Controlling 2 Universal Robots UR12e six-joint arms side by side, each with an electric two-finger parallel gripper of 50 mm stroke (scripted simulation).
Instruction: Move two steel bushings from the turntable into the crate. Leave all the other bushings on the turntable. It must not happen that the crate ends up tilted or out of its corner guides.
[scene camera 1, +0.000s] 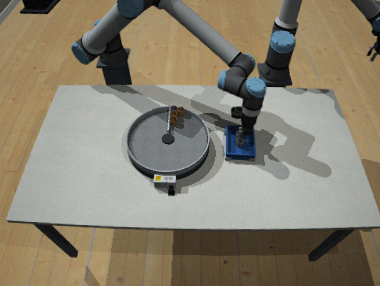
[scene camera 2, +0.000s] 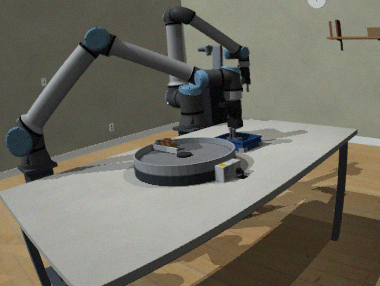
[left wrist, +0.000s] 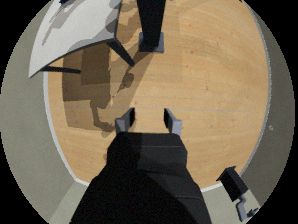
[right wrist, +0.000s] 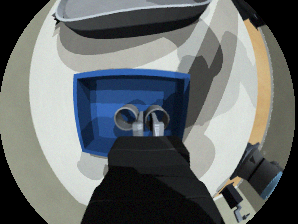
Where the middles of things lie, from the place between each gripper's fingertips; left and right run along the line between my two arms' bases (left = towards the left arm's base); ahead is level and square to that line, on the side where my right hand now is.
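My left hand is 80 cm to the left of the blue crate (scene camera 1: 232, 151), and it's 72 cm short of the blue crate and 15 cm above it. My right hand is 3 cm short of the blue crate and 2 cm above it. By its middle, the blue crate is nearer to my right hand than to my left hand.
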